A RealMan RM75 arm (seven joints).
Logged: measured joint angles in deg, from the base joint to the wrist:
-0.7, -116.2, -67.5, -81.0, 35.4, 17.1, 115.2
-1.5, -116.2, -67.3, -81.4, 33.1, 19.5, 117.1
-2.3, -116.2, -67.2, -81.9, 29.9, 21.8, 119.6
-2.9, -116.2, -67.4, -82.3, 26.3, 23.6, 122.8
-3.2, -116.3, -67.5, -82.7, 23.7, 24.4, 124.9
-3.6, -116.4, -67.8, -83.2, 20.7, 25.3, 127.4
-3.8, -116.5, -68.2, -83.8, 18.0, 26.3, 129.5
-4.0, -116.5, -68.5, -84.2, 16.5, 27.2, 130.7
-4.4, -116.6, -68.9, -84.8, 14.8, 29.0, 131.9
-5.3, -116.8, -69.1, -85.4, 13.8, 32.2, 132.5
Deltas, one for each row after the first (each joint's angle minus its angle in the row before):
-0.8, 0.0, 0.2, -0.4, -2.3, 2.4, 1.9
-0.8, 0.0, 0.1, -0.5, -3.2, 2.3, 2.5
-0.6, 0.0, -0.2, -0.4, -3.6, 1.8, 3.2
-0.3, -0.1, -0.1, -0.4, -2.6, 0.8, 2.1
-0.4, -0.1, -0.3, -0.5, -3.0, 0.9, 2.5
-0.2, -0.1, -0.4, -0.6, -2.7, 1.0, 2.1
-0.2, 0.0, -0.3, -0.4, -1.5, 0.9, 1.2
-0.4, -0.1, -0.4, -0.6, -1.7, 1.8, 1.2
-0.9, -0.2, -0.2, -0.6, -1.0, 3.2, 0.6

